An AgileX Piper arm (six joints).
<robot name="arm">
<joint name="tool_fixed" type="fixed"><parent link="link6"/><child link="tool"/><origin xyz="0 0 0" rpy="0 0 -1.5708"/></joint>
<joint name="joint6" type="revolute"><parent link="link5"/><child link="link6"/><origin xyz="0.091 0 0" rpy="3.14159 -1.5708 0"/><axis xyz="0 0 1"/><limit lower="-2.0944" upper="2.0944"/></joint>
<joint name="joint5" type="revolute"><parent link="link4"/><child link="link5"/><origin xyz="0 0 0" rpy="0 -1.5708 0"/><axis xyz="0 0 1"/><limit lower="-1.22" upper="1.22"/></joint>
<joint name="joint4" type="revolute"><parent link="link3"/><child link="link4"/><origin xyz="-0.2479 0.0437 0" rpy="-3.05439 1.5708 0"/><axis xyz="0 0 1"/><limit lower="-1.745" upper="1.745"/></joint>
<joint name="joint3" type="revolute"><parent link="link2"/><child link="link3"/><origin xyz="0.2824 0.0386 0" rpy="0 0 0"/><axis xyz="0 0 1"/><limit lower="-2.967" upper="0"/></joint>
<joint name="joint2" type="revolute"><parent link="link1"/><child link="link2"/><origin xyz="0 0 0" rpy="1.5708 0 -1.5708"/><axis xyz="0 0 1"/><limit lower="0" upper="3.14"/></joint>
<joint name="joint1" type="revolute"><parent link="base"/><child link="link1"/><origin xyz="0 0 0.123" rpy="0 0 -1.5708"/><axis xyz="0 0 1"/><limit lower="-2.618" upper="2.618"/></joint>
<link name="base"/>
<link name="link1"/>
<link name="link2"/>
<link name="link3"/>
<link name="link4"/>
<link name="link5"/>
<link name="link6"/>
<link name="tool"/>
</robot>
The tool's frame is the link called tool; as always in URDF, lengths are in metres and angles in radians.
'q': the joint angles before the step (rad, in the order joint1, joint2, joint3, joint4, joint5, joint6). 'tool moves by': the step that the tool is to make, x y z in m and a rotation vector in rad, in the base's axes. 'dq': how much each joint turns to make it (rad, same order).
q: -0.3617, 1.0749, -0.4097, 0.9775, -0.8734, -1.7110
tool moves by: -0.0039, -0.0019, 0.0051, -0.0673, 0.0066, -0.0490
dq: 0.0000, 0.0000, 0.0000, -0.0058, -0.0734, -0.0361
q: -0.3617, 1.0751, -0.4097, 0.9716, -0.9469, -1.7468
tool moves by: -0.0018, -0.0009, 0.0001, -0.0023, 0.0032, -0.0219
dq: -0.0003, -0.0002, -0.0001, 0.0183, -0.0151, -0.0161
